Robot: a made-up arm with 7 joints.
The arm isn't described. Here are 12 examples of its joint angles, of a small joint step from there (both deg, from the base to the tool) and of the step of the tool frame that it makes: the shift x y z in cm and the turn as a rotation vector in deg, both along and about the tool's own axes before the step.
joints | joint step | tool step
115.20 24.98 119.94 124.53 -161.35 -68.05 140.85 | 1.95 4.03 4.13 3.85 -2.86 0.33 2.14 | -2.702 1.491 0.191 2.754 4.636 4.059
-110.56 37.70 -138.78 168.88 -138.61 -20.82 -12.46 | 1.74 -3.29 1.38 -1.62 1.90 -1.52 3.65 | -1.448 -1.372 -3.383 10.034 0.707 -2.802
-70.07 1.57 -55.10 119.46 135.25 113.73 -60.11 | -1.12 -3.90 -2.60 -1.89 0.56 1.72 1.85 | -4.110 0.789 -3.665 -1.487 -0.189 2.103
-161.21 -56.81 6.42 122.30 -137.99 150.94 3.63 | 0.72 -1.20 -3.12 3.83 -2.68 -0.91 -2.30 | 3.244 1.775 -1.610 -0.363 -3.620 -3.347
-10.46 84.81 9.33 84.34 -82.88 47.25 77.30 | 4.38 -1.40 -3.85 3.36 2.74 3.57 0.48 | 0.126 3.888 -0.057 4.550 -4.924 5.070
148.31 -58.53 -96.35 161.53 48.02 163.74 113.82 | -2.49 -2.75 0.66 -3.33 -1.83 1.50 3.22 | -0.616 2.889 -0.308 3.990 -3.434 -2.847
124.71 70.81 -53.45 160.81 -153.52 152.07 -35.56 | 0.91 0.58 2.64 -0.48 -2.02 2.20 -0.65 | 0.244 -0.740 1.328 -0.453 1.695 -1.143
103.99 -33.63 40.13 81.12 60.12 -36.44 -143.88 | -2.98 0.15 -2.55 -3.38 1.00 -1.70 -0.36 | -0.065 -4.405 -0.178 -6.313 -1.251 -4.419
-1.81 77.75 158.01 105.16 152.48 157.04 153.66 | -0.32 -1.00 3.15 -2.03 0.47 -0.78 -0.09 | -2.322 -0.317 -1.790 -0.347 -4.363 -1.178
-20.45 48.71 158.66 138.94 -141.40 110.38 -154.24 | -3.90 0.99 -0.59 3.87 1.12 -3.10 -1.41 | 1.095 -4.217 -3.361 2.758 1.489 -1.816
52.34 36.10 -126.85 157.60 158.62 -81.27 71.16 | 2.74 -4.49 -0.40 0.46 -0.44 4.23 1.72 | 2.500 -3.466 -0.175 5.521 -2.125 0.740
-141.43 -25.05 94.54 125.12 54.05 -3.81 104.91 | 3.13 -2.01 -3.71 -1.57 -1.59 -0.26 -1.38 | 0.324 0.250 1.623 -4.713 0.610 2.087
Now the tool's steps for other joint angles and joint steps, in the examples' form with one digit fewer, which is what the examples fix.
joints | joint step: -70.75 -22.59 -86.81 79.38 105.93 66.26 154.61 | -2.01 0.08 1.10 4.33 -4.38 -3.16 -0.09
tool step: 1.34 1.82 2.90 -6.91 2.51 -0.20
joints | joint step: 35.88 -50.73 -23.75 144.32 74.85 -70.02 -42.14 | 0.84 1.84 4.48 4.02 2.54 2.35 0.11
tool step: -1.50 -1.34 0.98 1.61 -5.57 -6.38
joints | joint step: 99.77 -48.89 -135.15 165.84 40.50 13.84 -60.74 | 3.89 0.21 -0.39 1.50 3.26 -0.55 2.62
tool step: -0.72 -2.43 -2.47 6.68 1.81 -3.24
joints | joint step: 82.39 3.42 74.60 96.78 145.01 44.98 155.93 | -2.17 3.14 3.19 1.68 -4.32 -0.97 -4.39
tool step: 0.38 0.32 1.16 -4.59 1.69 2.21
